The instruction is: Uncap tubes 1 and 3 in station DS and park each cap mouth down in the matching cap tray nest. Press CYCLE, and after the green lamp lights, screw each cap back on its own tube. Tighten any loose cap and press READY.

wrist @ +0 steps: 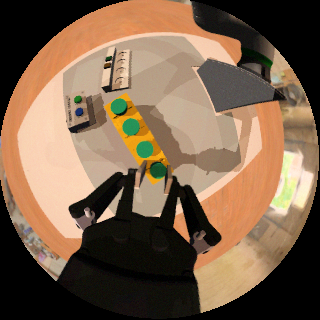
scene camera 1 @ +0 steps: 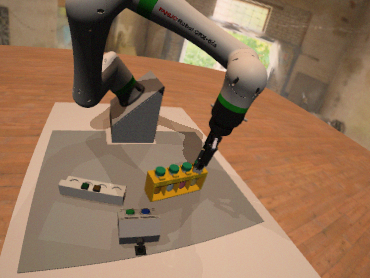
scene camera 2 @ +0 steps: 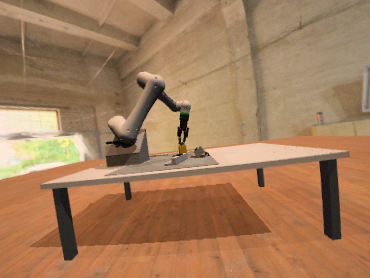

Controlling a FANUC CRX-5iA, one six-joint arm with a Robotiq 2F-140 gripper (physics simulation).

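Pixels of known places: gripper, fingertip midpoint: (wrist: pixel 155 168) (scene camera 1: pixel 197 167); arm's base, origin of the base link: (wrist: pixel 253 73) (scene camera 1: pixel 132 96).
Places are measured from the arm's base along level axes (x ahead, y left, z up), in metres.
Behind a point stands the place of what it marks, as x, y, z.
Note:
A yellow rack (scene camera 1: pixel 149 187) @[0.478, -0.006, -0.141] (scene camera 2: pixel 182 149) @[0.469, -0.008, -0.124] (wrist: pixel 138 138) @[0.458, 0.104, -0.095] holds tubes in a row with green caps (scene camera 1: pixel 173 168) @[0.468, 0.070, -0.069] (wrist: pixel 131 126) @[0.460, 0.078, -0.069]. My gripper (scene camera 1: pixel 199 166) @[0.450, 0.179, -0.088] (scene camera 2: pixel 183 142) @[0.450, 0.179, -0.088] (wrist: pixel 155 168) @[0.450, 0.179, -0.088] is shut on the green cap (wrist: pixel 158 170) @[0.447, 0.179, -0.068] at the rack's end farthest from the tray. In scene camera 1 the fingers mostly hide this cap, which sits at the rack's top. The white cap tray (scene camera 1: pixel 107 195) @[0.490, -0.150, -0.151] (wrist: pixel 127 75) @[0.413, -0.124, -0.180] shows nests without caps. Its green lamp (scene camera 1: pixel 85 186) @[0.459, -0.219, -0.137] (wrist: pixel 108 58) @[0.453, -0.215, -0.139] looks dark, beside an amber-brown one (scene camera 1: pixel 97 188) @[0.470, -0.180, -0.137] (wrist: pixel 107 65) @[0.464, -0.176, -0.138].
A grey control box (scene camera 1: pixel 139 228) @[0.638, -0.079, -0.130] (wrist: pixel 74 114) @[0.595, -0.045, -0.116] has a green button (scene camera 1: pixel 130 212) @[0.591, -0.095, -0.116] (wrist: pixel 77 99) @[0.581, -0.089, -0.121] and a blue button (scene camera 1: pixel 145 211) @[0.591, -0.051, -0.119] (wrist: pixel 79 112) @[0.584, -0.043, -0.122]. A small black piece (scene camera 1: pixel 140 249) @[0.677, -0.082, -0.181] is at its front. The arm's grey wedge base (scene camera 1: pixel 134 120) @[0.129, -0.002, -0.070] (wrist: pixel 232 87) @[0.130, 0.046, -0.064] stands behind the rack.

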